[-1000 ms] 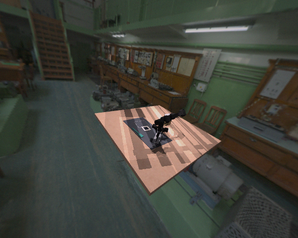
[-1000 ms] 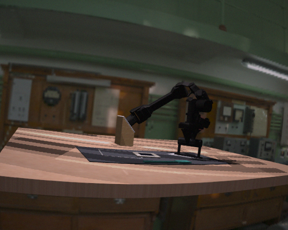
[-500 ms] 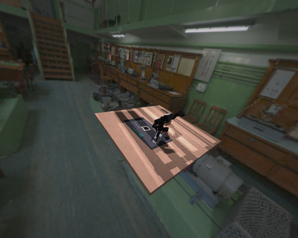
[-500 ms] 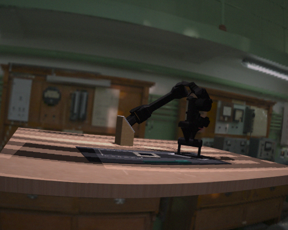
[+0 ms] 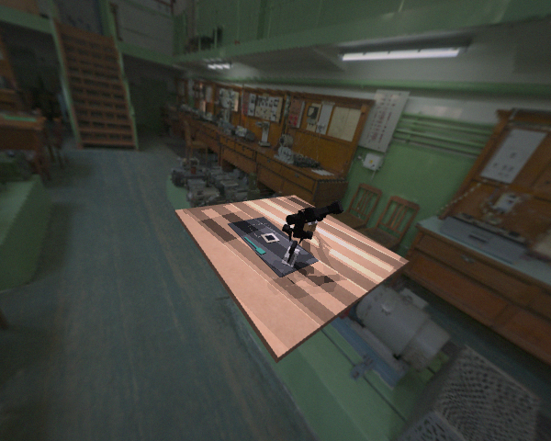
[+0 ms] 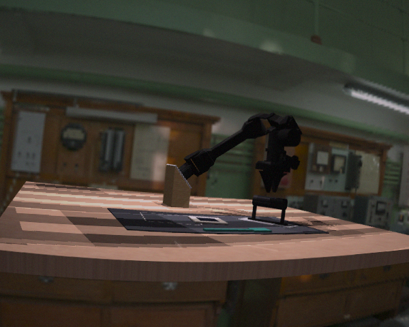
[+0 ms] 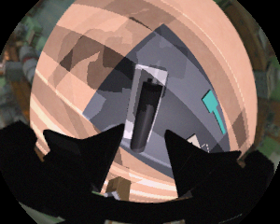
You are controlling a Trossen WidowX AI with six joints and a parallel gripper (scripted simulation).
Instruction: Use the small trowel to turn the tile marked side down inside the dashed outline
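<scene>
Right now the dark mat is 200 mm to the right of my gripper tip, 120 mm below it and 20 mm ahead of it. From my gripper tip the other things lie so: tile (230 mm to the right, 100 mm below, 10 mm ahead); then teal trowel (180 mm to the right, 160 mm ahead, 100 mm below).
</scene>
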